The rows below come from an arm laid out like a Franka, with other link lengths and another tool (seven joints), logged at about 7 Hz.
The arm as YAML. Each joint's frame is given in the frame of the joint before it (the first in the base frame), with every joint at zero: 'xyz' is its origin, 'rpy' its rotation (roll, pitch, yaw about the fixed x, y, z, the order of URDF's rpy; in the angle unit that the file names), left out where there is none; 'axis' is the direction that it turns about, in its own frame. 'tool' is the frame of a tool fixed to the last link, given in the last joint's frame.
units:
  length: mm
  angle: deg
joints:
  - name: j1
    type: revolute
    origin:
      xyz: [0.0, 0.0, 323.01]
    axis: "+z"
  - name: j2
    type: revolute
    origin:
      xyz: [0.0, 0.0, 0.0]
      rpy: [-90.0, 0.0, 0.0]
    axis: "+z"
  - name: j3
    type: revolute
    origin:
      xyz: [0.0, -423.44, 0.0]
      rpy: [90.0, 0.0, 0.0]
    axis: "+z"
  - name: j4
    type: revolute
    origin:
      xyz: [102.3, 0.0, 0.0]
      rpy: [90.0, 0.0, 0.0]
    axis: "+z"
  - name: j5
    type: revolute
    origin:
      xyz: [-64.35, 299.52, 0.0]
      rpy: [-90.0, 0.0, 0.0]
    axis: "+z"
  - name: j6
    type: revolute
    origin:
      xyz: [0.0, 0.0, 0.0]
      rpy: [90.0, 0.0, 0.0]
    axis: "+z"
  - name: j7
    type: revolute
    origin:
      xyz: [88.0, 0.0, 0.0]
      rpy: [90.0, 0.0, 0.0]
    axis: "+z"
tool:
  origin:
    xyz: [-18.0, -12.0, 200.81]
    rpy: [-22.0, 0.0, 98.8]
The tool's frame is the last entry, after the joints.
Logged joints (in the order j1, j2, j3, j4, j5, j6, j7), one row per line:
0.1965, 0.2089, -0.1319, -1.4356, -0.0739, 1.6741, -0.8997
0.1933, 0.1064, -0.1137, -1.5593, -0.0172, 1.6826, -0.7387
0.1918, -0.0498, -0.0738, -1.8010, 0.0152, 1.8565, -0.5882
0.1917, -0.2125, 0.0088, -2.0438, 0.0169, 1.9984, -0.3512
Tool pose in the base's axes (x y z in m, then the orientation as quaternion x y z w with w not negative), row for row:
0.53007, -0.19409, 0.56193, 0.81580, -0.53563, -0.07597, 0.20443
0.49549, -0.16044, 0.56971, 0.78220, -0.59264, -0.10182, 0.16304
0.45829, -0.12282, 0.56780, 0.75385, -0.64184, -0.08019, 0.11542
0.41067, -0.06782, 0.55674, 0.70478, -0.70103, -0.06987, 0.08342
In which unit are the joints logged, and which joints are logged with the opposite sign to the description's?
The joints are logged in radians. Opposite sign: j1.
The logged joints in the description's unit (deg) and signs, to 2 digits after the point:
-11.26, 11.97, -7.56, -82.25, -4.23, 95.92, -51.55
-11.08, 6.10, -6.51, -89.34, -0.99, 96.41, -42.32
-10.99, -2.85, -4.23, -103.19, 0.87, 106.37, -33.70
-10.98, -12.18, 0.50, -117.10, 0.97, 114.50, -20.12

